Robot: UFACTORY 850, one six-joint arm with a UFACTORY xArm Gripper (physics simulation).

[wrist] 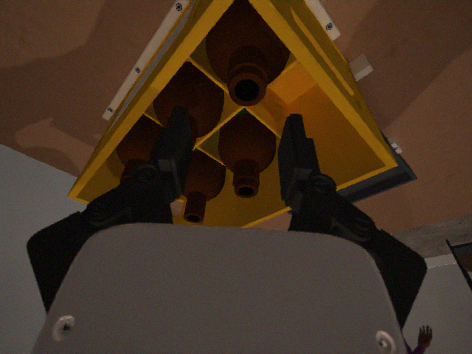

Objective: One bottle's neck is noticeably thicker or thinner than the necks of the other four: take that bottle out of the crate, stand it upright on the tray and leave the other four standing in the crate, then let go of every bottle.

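Observation:
The yellow crate [365, 120] fills the upper middle of the wrist view and holds brown bottles. A near bottle [247, 62] stands at the top with its mouth facing the camera. Another bottle [247, 142] shows between the fingers, lower in view. A third bottle [195, 202] is beside the left finger, a fourth bottle [135, 142] is at the left, and a fifth bottle [187, 87] has its neck hidden behind the left finger. I cannot tell which neck differs. My gripper [236, 129] is partly open and empty, over the crate. The dark tray [372, 188] shows partly beyond the crate.
The brown table top [430, 110] lies around the crate. Pale strips [150, 55] [324, 20] run along the crate's outer sides, and a small pale block [362, 67] is at its right. A dark-edged object [465, 257] and a hand [425, 336] show at lower right.

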